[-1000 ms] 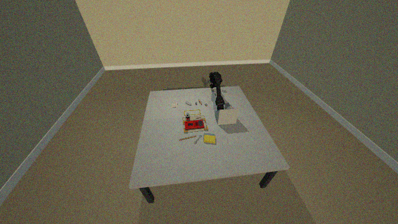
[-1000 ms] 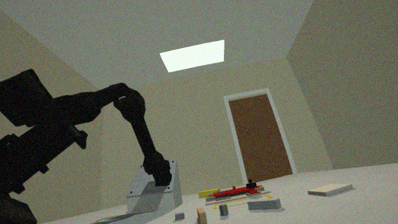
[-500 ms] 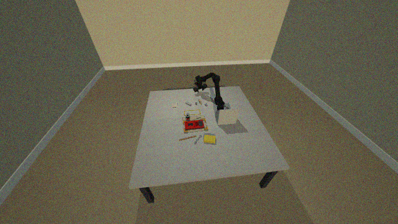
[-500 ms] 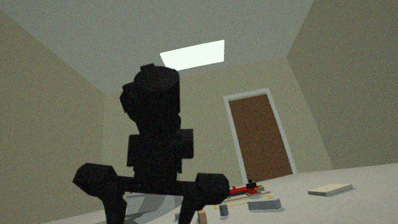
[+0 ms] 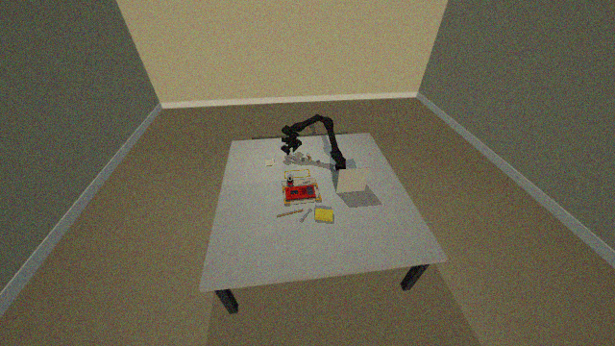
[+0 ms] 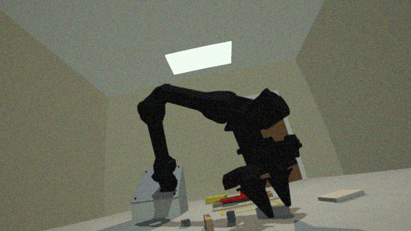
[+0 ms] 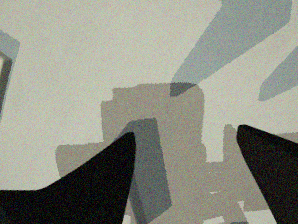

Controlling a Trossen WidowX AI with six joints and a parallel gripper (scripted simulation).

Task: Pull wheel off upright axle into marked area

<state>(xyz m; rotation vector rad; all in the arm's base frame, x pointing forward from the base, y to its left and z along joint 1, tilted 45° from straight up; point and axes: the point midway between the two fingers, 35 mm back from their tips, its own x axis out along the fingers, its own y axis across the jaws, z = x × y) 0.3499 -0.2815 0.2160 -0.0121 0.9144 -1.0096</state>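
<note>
Now: the grey base block 43 cm to the left of my gripper tip, 6 cm behind it and 1 cm below it. Also, from my gripper tip: flat tan slab: 17 cm ahead, 9 cm to the left, 1 cm below; yellow block: 65 cm to the left, 20 cm behind; wooden stick: 61 cm to the left, 2 cm below, 1 cm ahead.
</note>
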